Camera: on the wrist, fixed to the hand. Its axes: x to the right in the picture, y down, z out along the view.
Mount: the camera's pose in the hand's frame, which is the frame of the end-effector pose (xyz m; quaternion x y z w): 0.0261 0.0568 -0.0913 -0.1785 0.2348 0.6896 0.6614
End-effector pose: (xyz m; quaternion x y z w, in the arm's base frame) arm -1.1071 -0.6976 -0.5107 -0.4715 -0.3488 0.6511 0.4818
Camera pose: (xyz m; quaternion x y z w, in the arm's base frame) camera -1.0397 -0.6893 -0.5980 0.7913 -0.0914 -0.5899 0.1326
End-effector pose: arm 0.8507 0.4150 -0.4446 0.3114 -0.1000 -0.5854 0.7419
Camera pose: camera 0.9510 0.4291 -0.4891 0.1420 -0.0022 0.1797 0.9734
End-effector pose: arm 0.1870 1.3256 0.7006 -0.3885 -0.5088 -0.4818 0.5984
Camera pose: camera 0.2641 1.2469 0.7112 -0.6015 0.1579 -0.0880 0.7781
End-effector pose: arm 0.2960 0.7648 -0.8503 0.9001 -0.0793 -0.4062 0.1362
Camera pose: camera 0.3801 0.7207 -0.7935 0.6117 -0.5687 0.0225 0.5495
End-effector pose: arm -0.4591 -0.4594 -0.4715 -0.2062 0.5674 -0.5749 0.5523
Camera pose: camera -0.5231 -0.4289 -0.5564 0.2913 0.7498 0.0535 0.5917
